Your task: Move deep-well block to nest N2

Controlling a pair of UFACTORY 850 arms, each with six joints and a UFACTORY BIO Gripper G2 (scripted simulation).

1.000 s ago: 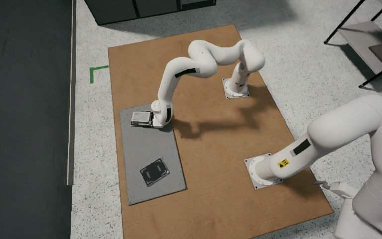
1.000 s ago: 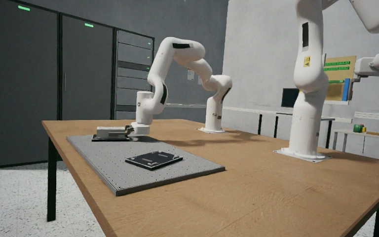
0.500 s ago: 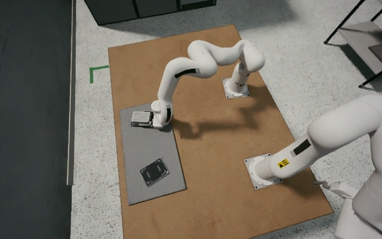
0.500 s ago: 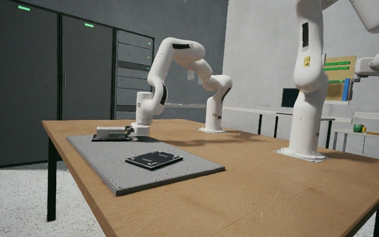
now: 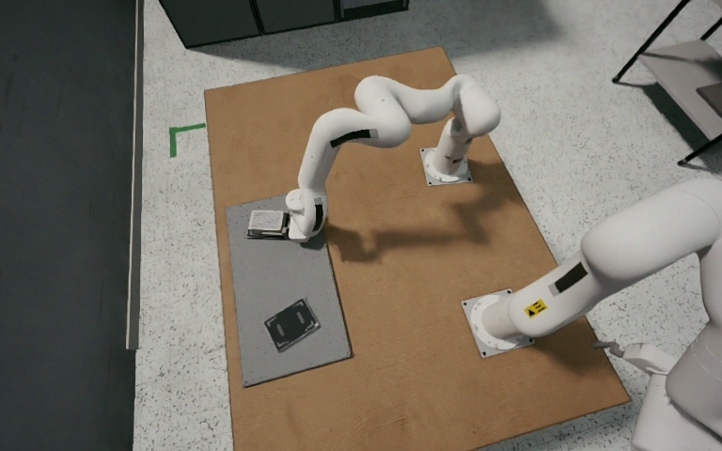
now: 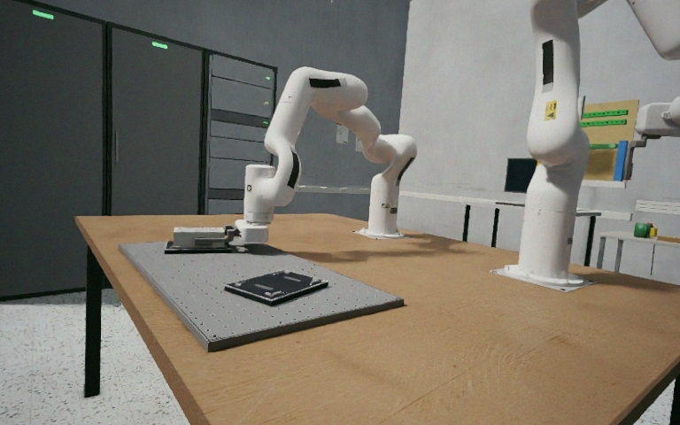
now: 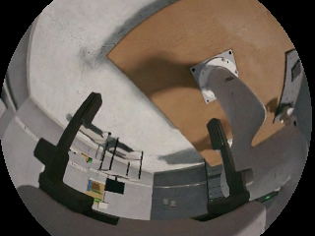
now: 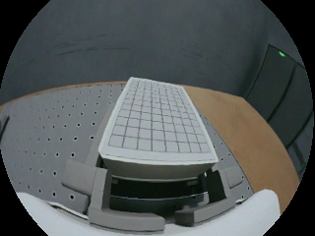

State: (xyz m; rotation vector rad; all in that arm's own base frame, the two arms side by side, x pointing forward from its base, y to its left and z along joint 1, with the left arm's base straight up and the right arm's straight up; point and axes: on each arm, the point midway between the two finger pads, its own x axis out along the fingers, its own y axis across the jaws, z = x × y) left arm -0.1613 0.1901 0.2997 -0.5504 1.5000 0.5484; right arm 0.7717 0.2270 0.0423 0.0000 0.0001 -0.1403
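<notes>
The white deep-well block lies 1 cm ahead of my right hand. From my right hand the other things lie so: grey perforated board: 24 cm to the left, 3 cm below, 3 cm behind.
</notes>
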